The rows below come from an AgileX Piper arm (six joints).
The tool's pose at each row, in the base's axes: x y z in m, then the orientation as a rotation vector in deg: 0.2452, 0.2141, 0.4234, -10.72, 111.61, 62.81; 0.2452, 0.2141, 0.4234, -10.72, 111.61, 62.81; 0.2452, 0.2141, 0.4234, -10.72, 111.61, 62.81; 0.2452, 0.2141, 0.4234, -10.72, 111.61, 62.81; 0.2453, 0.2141, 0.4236, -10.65, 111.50, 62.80; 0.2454, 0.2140, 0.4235, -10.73, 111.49, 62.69; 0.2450, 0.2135, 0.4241, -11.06, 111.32, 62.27; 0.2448, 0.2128, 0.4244, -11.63, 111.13, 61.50; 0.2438, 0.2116, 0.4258, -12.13, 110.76, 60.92; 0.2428, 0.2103, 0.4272, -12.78, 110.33, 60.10; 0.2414, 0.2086, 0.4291, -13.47, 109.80, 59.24; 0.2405, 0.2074, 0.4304, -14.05, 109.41, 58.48; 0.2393, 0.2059, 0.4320, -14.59, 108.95, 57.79; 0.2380, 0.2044, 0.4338, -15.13, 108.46, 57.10
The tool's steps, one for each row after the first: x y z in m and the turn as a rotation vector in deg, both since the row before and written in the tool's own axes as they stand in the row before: 0.0000, 0.0000, 0.0000, 0.00, 0.00, 0.00; 0.0000, 0.0000, 0.0000, 0.00, 0.00, 0.00; 0.0000, 0.0000, 0.0000, 0.00, 0.00, 0.00; -0.0002, 0.0001, 0.0000, 0.00, -0.12, 0.00; 0.0000, -0.0002, 0.0000, 0.04, 0.00, -0.11; -0.0003, 0.0003, -0.0008, 0.11, -0.10, -0.47; -0.0003, -0.0001, -0.0007, 0.24, -0.09, -0.80; -0.0008, 0.0006, -0.0018, 0.09, -0.23, -0.72; -0.0008, 0.0005, -0.0019, 0.18, -0.26, -0.95; -0.0011, 0.0008, -0.0026, 0.16, -0.34, -1.03; -0.0008, 0.0005, -0.0018, 0.17, -0.24, -0.87; -0.0010, 0.0006, -0.0022, 0.12, -0.30, -0.83; -0.0011, 0.0007, -0.0023, 0.12, -0.32, -0.84
